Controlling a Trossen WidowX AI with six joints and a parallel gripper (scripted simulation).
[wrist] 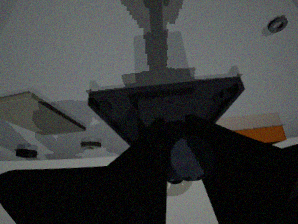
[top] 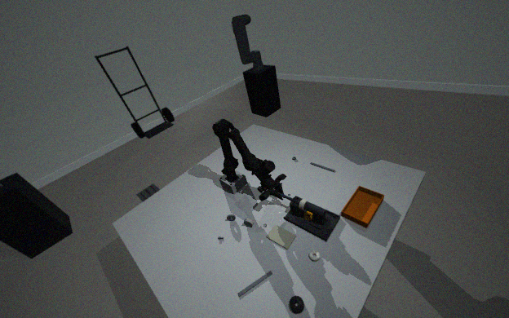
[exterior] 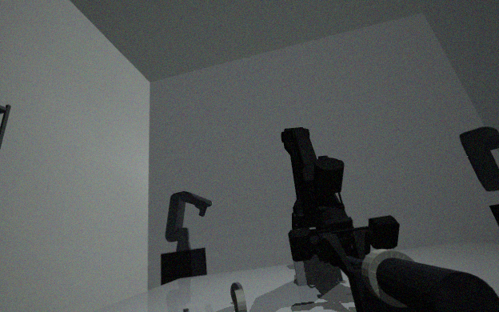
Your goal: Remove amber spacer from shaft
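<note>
The thin shaft is 60 mm ahead of my gripper tip, 10 mm to the left of it and 30 mm above it. Round my gripper tip: pale spacer (130 mm ahead, 10 mm to the left, 30 mm above); amber spacer (150 mm ahead, 20 mm to the left, 40 mm below); pale flat plate (110 mm ahead, 160 mm to the right, 50 mm below).
</note>
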